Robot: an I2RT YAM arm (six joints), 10 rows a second.
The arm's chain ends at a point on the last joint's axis. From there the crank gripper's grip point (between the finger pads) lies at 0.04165 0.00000 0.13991 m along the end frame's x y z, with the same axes.
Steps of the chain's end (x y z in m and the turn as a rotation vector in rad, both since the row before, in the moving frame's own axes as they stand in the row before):
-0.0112, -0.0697, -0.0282, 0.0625, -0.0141, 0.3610
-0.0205, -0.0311, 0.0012, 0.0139, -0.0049, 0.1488
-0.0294, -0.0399, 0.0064, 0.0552, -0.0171, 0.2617
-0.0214, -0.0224, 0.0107, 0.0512, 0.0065, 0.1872
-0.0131, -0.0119, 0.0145, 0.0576, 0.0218, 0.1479
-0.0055, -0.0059, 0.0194, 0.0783, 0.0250, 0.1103
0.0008, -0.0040, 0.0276, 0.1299, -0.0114, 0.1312
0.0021, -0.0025, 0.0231, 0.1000, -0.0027, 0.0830
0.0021, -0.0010, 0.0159, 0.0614, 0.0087, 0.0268
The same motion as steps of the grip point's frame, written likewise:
-0.0143, -0.0639, -0.0274, 0.0625, -0.0141, 0.3610
-0.0215, -0.0269, 0.0014, 0.0139, -0.0049, 0.1488
-0.0322, -0.0371, 0.0072, 0.0552, -0.0171, 0.2617
-0.0206, -0.0217, 0.0104, 0.0512, 0.0065, 0.1872
-0.0099, -0.0135, 0.0135, 0.0576, 0.0218, 0.1479
-0.0017, -0.0120, 0.0181, 0.0783, 0.0250, 0.1103
0.0000, -0.0168, 0.0272, 0.1299, -0.0114, 0.1312
0.0022, -0.0130, 0.0227, 0.1000, -0.0027, 0.0830
0.0034, -0.0084, 0.0153, 0.0614, 0.0087, 0.0268

